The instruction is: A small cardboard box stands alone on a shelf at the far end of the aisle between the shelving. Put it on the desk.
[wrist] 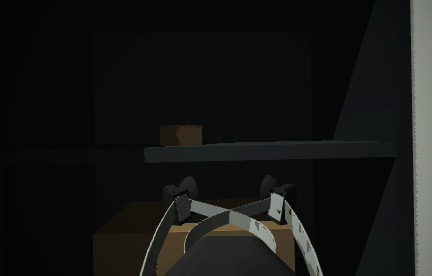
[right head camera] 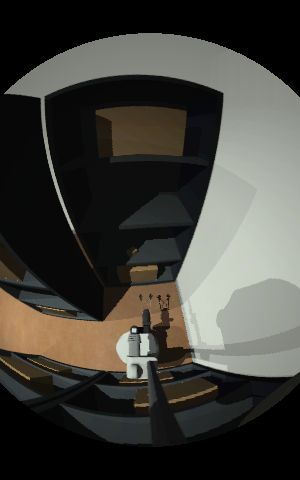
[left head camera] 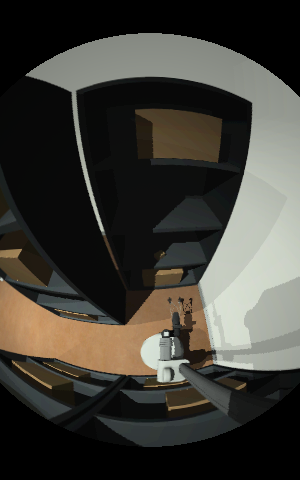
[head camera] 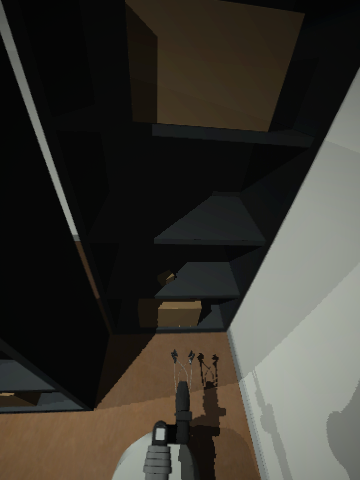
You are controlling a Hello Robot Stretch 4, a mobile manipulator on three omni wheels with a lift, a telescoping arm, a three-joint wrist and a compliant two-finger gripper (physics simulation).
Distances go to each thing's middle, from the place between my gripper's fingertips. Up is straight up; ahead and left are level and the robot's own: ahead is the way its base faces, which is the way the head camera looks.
Right now my hand is 410 mm short of the small cardboard box (wrist: 170,135), 130 mm to the right of it and 60 mm below it.
